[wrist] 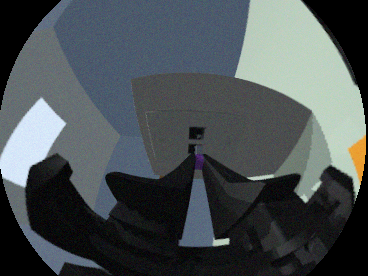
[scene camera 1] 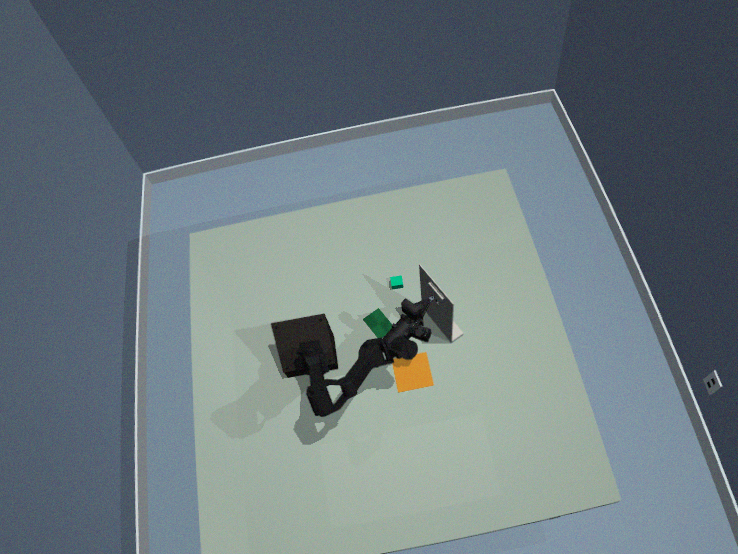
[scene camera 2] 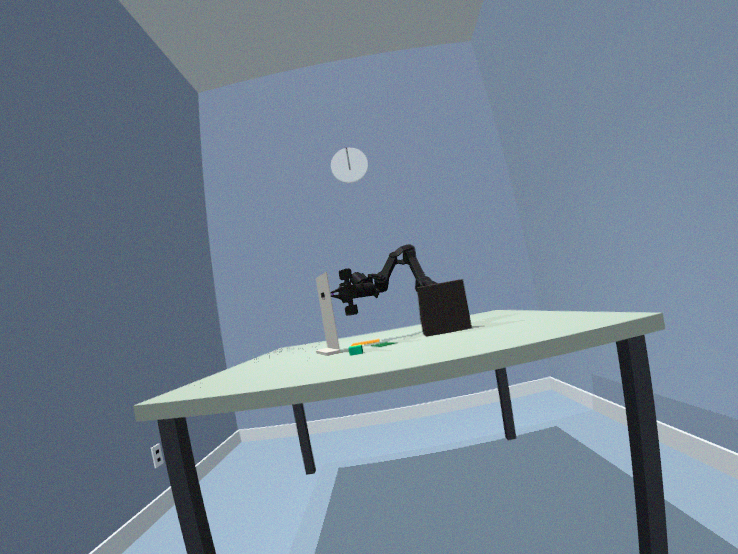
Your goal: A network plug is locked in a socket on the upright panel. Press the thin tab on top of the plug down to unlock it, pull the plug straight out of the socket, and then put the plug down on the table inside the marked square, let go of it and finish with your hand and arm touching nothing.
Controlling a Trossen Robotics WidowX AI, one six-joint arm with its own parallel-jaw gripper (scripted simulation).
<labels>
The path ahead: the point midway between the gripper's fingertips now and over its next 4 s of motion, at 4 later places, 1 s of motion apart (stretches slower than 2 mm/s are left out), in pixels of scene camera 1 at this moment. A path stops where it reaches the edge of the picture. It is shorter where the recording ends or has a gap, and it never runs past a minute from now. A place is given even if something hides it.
My gripper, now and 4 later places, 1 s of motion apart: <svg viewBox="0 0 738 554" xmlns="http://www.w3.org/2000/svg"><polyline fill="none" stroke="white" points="429,299 424,302 419,304 416,306 412,306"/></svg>
</labels>
